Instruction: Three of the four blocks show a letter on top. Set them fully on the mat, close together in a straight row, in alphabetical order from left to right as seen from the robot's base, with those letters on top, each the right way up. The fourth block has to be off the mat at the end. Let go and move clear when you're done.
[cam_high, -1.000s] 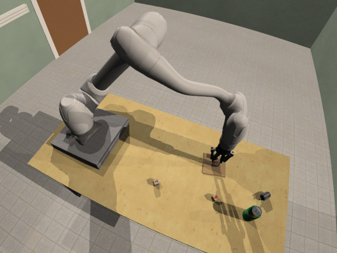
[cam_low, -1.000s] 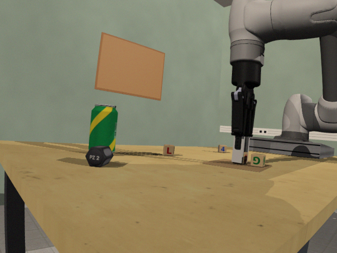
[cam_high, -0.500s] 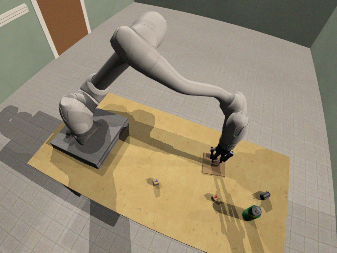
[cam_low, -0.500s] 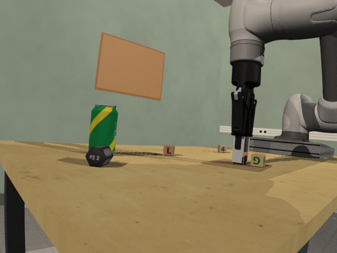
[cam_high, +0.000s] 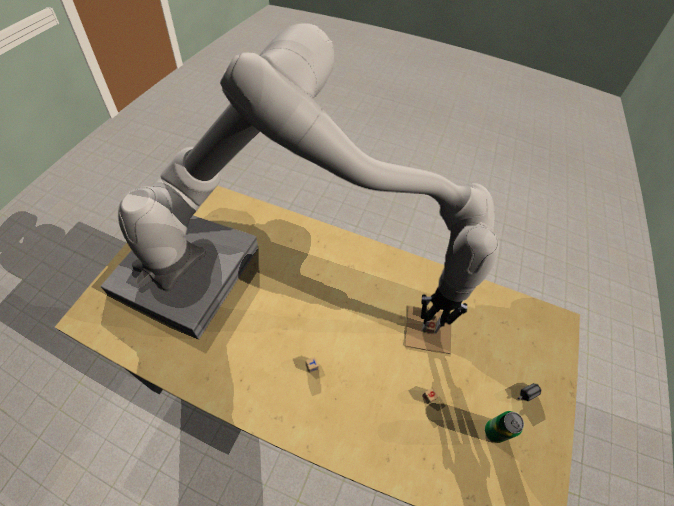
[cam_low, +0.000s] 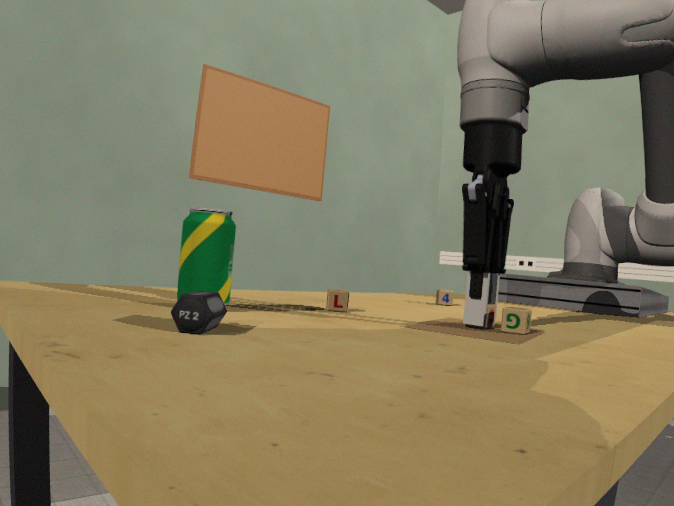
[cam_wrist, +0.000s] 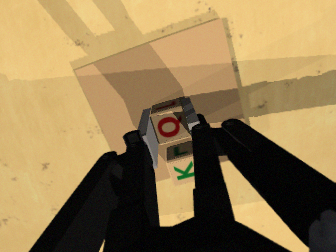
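The brown mat lies 4 cm below my hand. The rest, counted from my hand: yellow can (30 cm ahead, 19 cm to the right, 2 cm above); T block (24 cm behind, 29 cm to the right, 3 cm below).
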